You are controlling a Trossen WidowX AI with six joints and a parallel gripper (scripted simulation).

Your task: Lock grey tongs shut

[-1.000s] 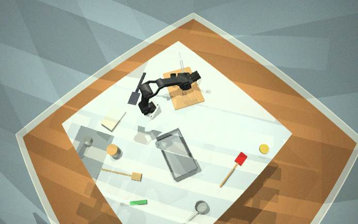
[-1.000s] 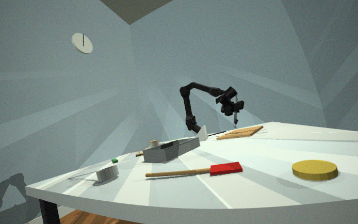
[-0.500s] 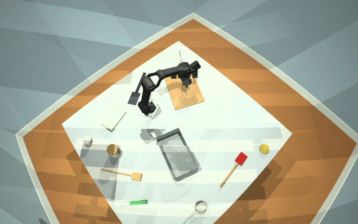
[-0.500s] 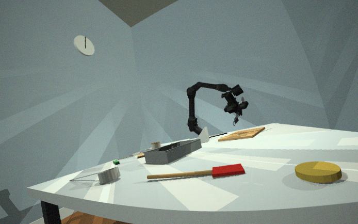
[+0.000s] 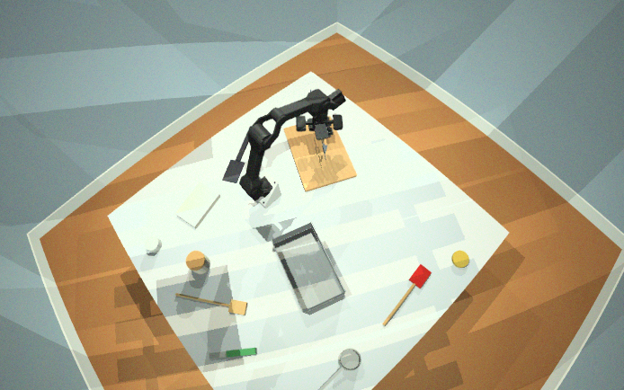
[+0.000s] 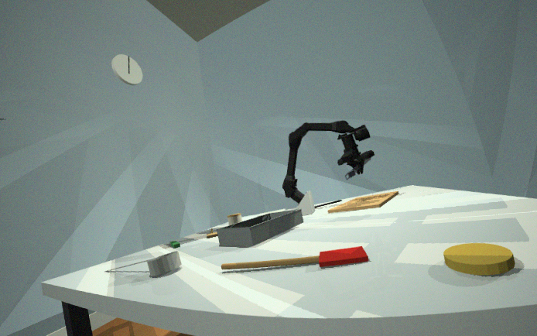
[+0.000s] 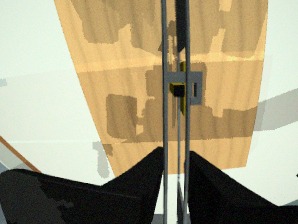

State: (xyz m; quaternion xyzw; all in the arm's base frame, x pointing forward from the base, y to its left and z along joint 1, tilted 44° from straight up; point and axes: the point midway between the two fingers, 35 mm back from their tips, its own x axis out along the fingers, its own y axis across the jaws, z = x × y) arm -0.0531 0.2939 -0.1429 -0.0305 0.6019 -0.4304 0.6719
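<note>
Right now the yellow mark is 50 mm ahead of my gripper tip, 20 mm to the right of it and 20 mm above it. Also, from my gripper tip: black spatula: 320 mm to the right, 200 mm behind, 140 mm below; then roasting tin: 410 mm ahead, 360 mm to the right, 120 mm below; then wooden board: 140 mm below, 10 mm to the right.
</note>
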